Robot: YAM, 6 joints.
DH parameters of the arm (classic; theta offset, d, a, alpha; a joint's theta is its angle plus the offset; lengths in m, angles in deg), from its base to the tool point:
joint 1: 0 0.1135 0.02 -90
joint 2: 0 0 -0.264 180
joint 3: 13.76 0 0.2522 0
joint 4: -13.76 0 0.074 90
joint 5: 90 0 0 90
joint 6: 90 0.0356 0 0
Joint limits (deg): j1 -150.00..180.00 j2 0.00..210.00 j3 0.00..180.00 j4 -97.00..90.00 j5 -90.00..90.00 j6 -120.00..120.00
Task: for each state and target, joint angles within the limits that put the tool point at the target. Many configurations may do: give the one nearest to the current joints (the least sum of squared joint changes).
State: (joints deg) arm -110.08 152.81 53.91 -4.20 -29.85 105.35
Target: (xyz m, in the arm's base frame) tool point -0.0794 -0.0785 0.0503
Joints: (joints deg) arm -142.76 110.57 24.79 -52.80 -23.93 105.35
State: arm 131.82 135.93 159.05 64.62 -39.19 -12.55
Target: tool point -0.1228 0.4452 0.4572
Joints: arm 102.54 148.90 160.30 86.05 -40.74 -12.55
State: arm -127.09 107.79 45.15 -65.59 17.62 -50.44
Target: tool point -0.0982 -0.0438 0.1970
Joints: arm -148.49 72.46 38.32 -97.00 23.12 -50.44
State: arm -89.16 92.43 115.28 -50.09 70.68 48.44
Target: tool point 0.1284 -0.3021 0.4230
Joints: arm -61.14 93.39 104.51 -55.17 69.51 48.44
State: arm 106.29 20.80 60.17 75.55 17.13 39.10
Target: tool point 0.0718 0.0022 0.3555
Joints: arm 161.59 0.00 21.79 84.92 44.07 39.10
